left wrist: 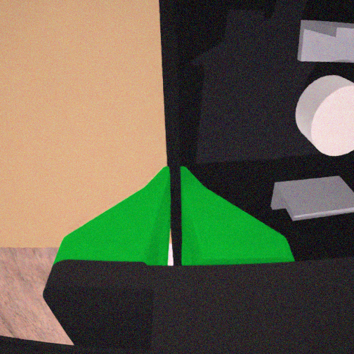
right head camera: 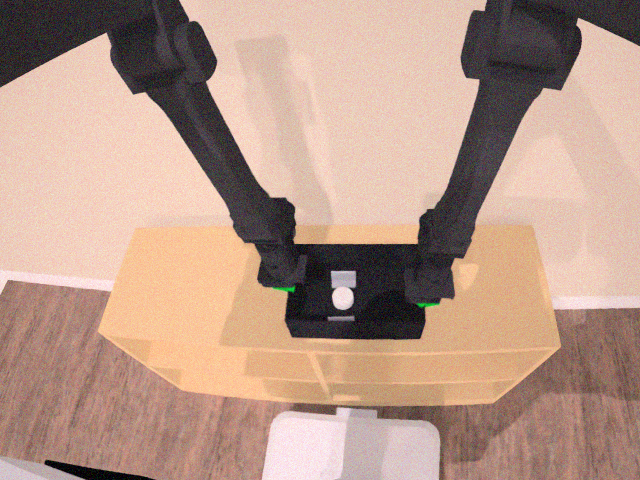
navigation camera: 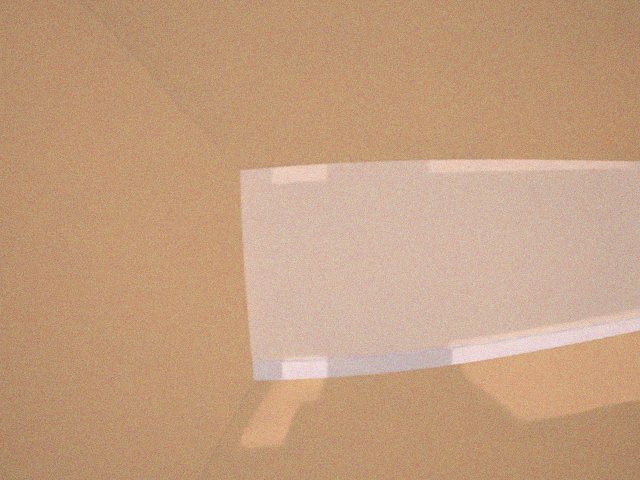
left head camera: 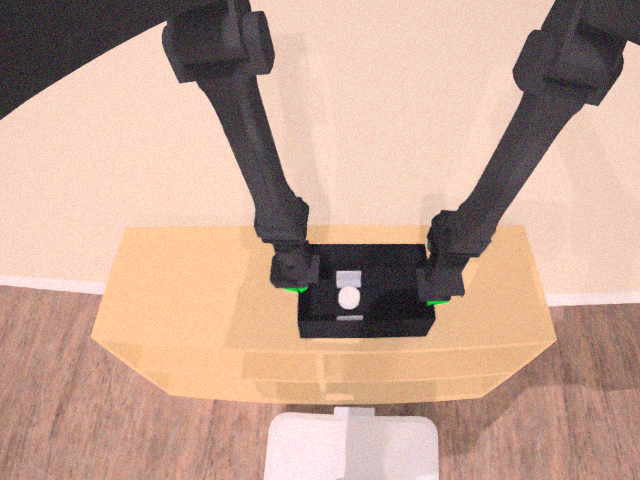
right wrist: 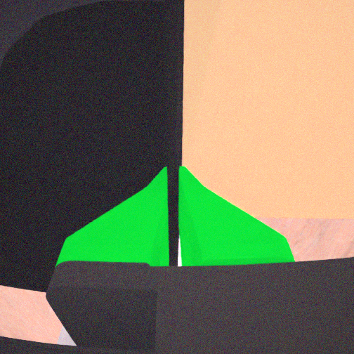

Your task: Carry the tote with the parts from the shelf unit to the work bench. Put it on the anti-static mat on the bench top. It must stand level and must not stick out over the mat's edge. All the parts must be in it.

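Frame: origin at the left arm's base, x ahead, y left, z up, level; metres.
Seen in the pictures: left gripper, fingertip midpoint: (right head camera: pixel 292 289) (left head camera: pixel 300 290); right gripper, fingertip midpoint: (right head camera: pixel 421 305) (left head camera: pixel 428 303).
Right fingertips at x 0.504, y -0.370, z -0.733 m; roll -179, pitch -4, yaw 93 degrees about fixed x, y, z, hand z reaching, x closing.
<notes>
Pixels of each thing's middle, then the offset from my right fingertips to it.
- black tote, body centre: (right head camera: pixel 356 291) (left head camera: pixel 364 291) dx +0.037, dy +0.150, dz -0.015 m
- grey block, body centre: (right head camera: pixel 343 279) (left head camera: pixel 348 279) dx +0.083, dy +0.187, dz -0.042 m
- white cylinder, body centre: (right head camera: pixel 342 298) (left head camera: pixel 349 297) dx +0.035, dy +0.184, dz -0.050 m
- flat grey piece, body centre: (right head camera: pixel 341 324) (left head camera: pixel 349 324) dx -0.038, dy +0.181, dz -0.042 m
The black tote (left head camera: pixel 364 289) stands on top of the tan shelf unit (left head camera: pixel 180 289), against the wall. In it lie a grey block (left head camera: pixel 348 278), a white cylinder (left head camera: pixel 349 298) and a flat grey piece (left head camera: pixel 349 317). My left gripper (left head camera: pixel 295 289) is shut on the tote's left wall, a thin dark strip between the green fingers in the left wrist view (left wrist: pixel 175 172). My right gripper (left head camera: pixel 436 302) is shut on the tote's right wall in the same way in the right wrist view (right wrist: pixel 173 172). The three parts also show in the left wrist view, the cylinder (left wrist: pixel 328 116) in the middle.
My white base (left head camera: pixel 351 447) stands on the wood floor just in front of the shelf unit. The cream wall is right behind the unit. The navigation view shows only a tan surface and a pale grey panel (navigation camera: pixel 439 263). The work bench and mat are not in view.
</notes>
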